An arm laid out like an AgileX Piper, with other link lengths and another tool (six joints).
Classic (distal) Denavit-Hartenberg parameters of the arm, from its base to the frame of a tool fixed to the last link. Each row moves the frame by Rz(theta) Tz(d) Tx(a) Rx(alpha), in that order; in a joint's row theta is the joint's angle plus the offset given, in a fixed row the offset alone. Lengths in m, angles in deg.
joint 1: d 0.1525, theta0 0, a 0, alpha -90
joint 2: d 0, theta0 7.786, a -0.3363, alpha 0
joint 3: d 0, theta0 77.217, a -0.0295, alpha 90
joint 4: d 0.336, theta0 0, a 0, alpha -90
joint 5: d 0, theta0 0, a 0, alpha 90
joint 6: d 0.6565, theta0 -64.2, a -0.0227, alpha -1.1
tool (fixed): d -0.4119, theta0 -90, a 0, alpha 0
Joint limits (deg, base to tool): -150..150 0..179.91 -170..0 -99.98..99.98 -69.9..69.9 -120..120
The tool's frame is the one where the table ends.
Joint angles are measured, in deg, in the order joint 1, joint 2, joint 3, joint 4, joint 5, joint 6. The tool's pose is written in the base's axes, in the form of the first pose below.
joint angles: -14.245, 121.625, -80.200, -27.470, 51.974, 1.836
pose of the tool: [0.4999, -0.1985, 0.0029, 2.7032, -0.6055, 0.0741]
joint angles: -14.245, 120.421, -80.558, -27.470, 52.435, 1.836
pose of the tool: [0.5033, -0.1999, 0.0160, 2.6976, -0.6138, 0.1010]
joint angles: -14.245, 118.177, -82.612, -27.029, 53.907, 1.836
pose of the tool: [0.5152, -0.2035, 0.0486, 2.6853, -0.6448, 0.1694]
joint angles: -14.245, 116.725, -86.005, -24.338, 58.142, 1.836
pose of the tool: [0.5208, -0.2012, 0.0788, 2.6880, -0.7247, 0.1825]
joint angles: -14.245, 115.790, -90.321, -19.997, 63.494, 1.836
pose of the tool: [0.5256, -0.1920, 0.1080, 2.7126, -0.8286, 0.1753]
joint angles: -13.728, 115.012, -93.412, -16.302, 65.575, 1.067
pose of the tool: [0.5375, -0.1771, 0.1312, 2.7571, -0.8677, 0.2138]
